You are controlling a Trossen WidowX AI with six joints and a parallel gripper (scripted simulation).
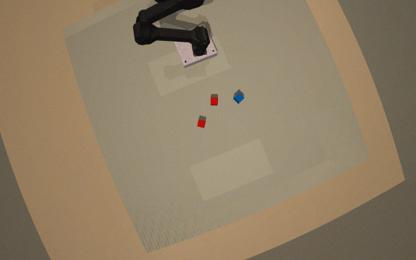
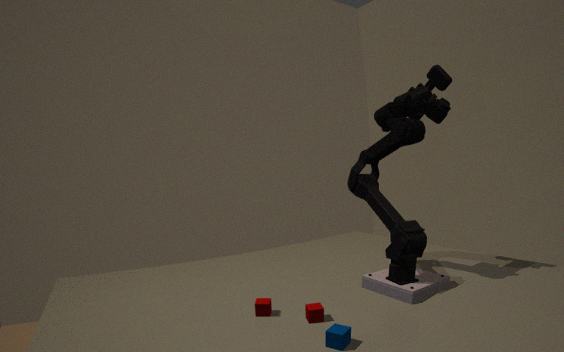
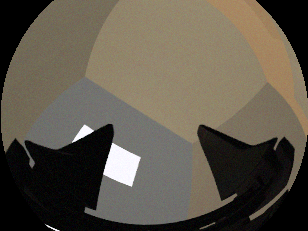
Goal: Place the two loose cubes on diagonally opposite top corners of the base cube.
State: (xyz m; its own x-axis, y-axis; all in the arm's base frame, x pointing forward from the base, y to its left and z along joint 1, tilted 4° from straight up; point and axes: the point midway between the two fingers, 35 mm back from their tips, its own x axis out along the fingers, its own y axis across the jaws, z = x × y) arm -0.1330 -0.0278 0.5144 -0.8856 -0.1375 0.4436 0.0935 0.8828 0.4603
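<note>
The blue cube lies 47 cm ahead of my gripper tip, 18 cm to the left of it and 53 cm below it. The rest, counted from my gripper tip: red cube 56 cm ahead, 1 cm to the right, 53 cm below.
</note>
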